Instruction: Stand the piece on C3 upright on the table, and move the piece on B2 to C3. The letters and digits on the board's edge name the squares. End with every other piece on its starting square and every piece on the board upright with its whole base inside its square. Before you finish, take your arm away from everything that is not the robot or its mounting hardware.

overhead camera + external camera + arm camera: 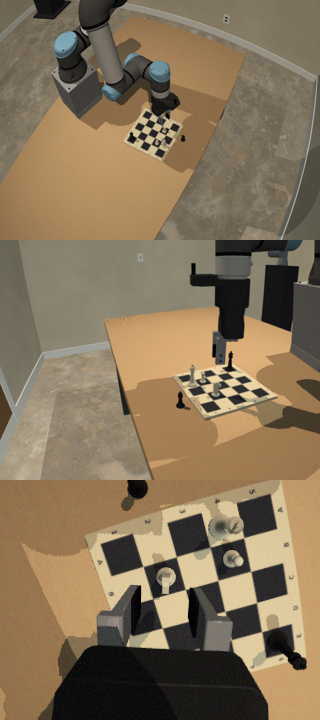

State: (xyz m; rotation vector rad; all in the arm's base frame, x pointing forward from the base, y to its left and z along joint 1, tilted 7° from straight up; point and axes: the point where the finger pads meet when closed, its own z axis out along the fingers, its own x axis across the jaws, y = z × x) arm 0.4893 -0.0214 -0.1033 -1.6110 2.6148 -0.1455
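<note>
My hand is 10 cm above the white knight. Also, from my hand: chessboard: 12 cm below, 4 cm behind, 3 cm to the right; then white pawn: 10 cm below, 7 cm to the right, 1 cm behind; then white king: 9 cm below, 8 cm to the right, 2 cm ahead.
</note>
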